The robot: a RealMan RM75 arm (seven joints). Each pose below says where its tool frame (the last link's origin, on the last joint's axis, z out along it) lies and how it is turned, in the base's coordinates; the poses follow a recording.
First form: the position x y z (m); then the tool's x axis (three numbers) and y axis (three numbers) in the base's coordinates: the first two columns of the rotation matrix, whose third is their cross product.
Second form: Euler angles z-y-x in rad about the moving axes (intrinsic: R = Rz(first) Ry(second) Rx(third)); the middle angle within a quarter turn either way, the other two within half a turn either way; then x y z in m. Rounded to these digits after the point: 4 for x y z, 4 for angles.
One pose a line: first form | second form
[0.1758 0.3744 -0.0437 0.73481 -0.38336 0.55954 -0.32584 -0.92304 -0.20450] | [-0.4809 -0.5938 -2.8923 0.1758 0.3744 -0.0437]
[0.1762 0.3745 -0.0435 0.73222 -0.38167 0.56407 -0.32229 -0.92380 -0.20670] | [-0.4805 -0.5993 -2.8886 0.1762 0.3745 -0.0435]
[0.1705 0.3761 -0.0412 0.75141 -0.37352 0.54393 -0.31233 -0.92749 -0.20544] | [-0.4613 -0.5751 -2.8943 0.1705 0.3761 -0.0412]
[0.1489 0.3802 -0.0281 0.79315 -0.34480 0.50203 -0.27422 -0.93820 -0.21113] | [-0.4101 -0.5259 -2.8950 0.1489 0.3802 -0.0281]
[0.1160 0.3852 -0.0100 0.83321 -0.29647 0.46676 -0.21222 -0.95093 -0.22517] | [-0.3418 -0.4856 -2.8842 0.1160 0.3852 -0.0100]
